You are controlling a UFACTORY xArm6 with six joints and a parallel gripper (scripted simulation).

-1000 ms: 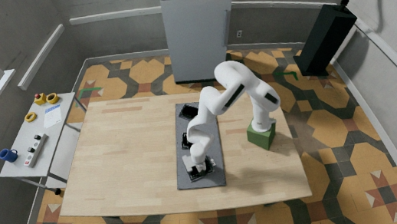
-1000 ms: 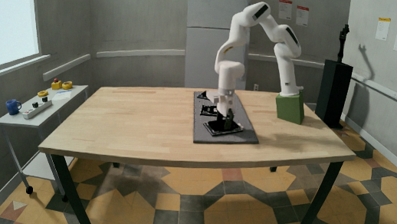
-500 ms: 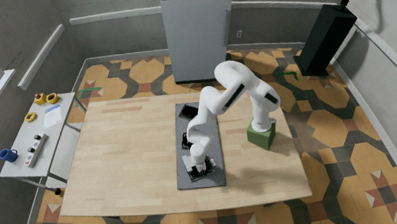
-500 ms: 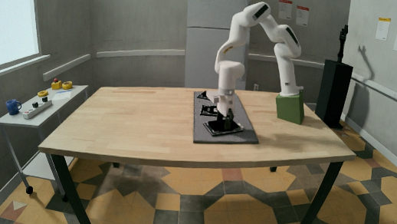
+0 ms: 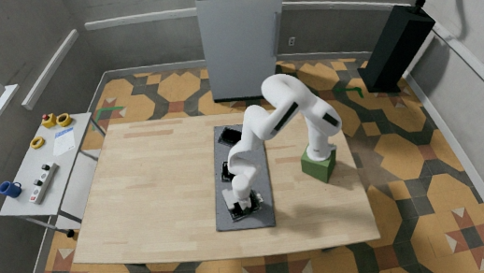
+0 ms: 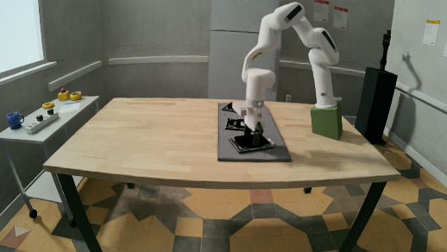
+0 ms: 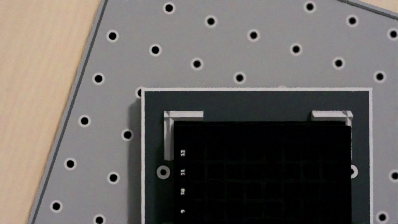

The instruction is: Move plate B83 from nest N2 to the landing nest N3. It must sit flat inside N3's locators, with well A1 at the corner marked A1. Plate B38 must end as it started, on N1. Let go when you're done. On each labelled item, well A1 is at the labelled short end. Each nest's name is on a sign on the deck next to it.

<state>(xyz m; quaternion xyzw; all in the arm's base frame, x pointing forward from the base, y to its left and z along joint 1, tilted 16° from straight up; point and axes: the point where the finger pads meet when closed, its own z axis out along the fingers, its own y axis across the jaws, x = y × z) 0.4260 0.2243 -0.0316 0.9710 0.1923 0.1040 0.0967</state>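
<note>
My gripper is now 3 cm short of the black station, 19 cm to the left of it and 2 cm above it.
</note>
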